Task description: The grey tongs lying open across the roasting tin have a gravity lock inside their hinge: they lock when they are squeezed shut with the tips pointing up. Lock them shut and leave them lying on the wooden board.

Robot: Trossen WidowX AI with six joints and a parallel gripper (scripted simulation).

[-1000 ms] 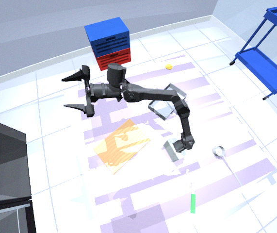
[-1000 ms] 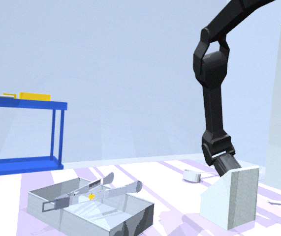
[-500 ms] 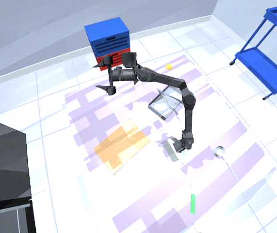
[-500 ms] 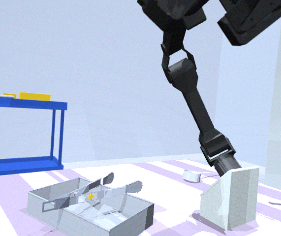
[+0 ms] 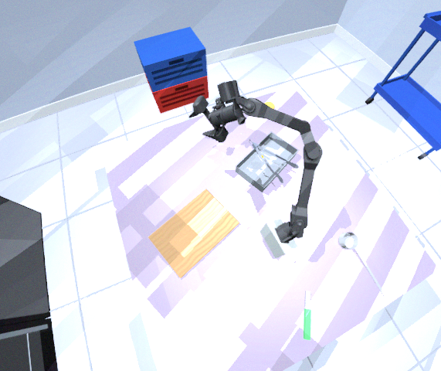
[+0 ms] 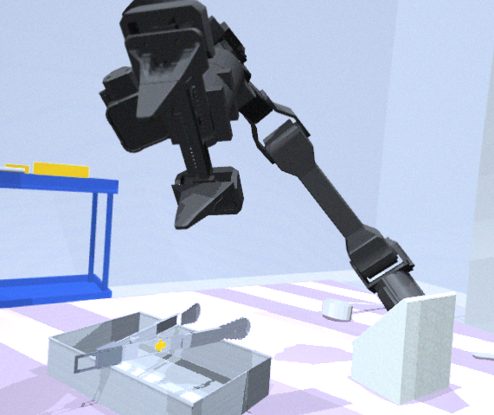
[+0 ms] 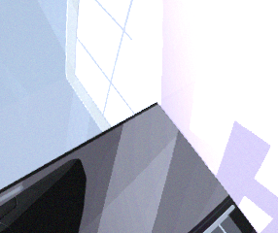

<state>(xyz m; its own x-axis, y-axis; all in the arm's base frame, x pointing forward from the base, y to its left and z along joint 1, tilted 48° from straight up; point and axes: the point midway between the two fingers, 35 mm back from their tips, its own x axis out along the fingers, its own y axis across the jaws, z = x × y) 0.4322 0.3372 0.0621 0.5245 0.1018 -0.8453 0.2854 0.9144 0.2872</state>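
My gripper tip is now 8 cm past the yellow mark, 30 cm to the left of it and 25 cm above it. Round my gripper tip: roasting tin 9 cm behind, 33 cm to the right, 29 cm below; wooden board 33 cm behind, 13 cm to the left, 31 cm below.
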